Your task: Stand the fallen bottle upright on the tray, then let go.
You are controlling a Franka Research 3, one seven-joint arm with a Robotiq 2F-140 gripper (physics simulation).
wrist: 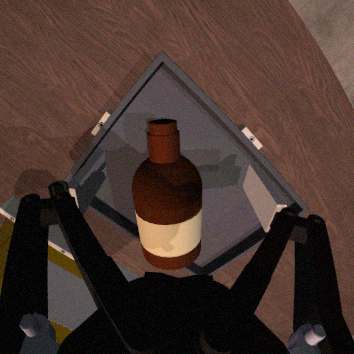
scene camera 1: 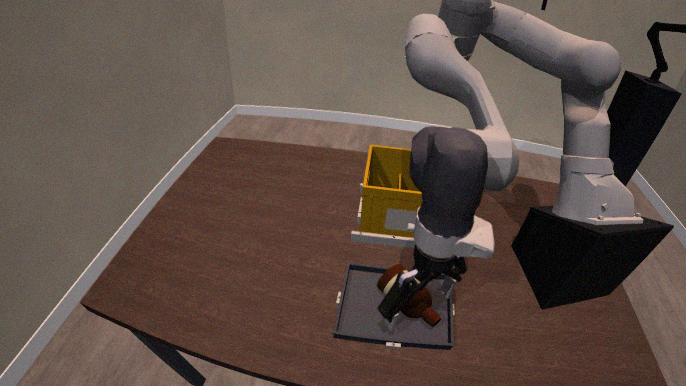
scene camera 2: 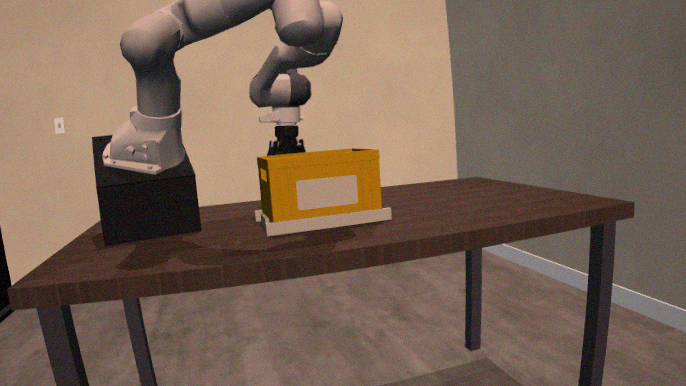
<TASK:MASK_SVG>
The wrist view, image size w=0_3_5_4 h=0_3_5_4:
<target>gripper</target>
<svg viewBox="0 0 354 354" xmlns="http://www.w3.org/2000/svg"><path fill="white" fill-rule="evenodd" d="M19 201L0 292L0 354L354 354L354 341L342 316L336 273L324 220L316 214L309 214L307 218L298 216L295 210L286 207L284 200L257 164L249 163L242 187L264 231L267 233L230 289L222 283L213 280L212 275L207 274L175 277L162 272L144 271L144 276L132 279L129 282L126 280L112 257L106 255L83 217L88 205L106 177L105 152L102 150L96 150L68 183L62 180L50 183L48 185L49 198L40 198L37 193L30 193L24 195ZM294 241L293 332L288 337L288 347L286 348L284 343L254 314L254 311L271 279L271 275L287 240ZM53 224L59 225L72 257L97 307L97 310L71 331L61 343L55 341L55 329L47 319L48 225Z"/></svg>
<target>brown bottle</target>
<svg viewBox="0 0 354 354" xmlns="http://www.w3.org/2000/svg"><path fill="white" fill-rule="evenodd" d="M162 118L148 121L147 143L149 157L143 160L136 168L132 177L131 192L144 258L154 267L175 270L191 264L200 253L202 181L195 165L189 159L180 155L179 130L177 129L176 120Z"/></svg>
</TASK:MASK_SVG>
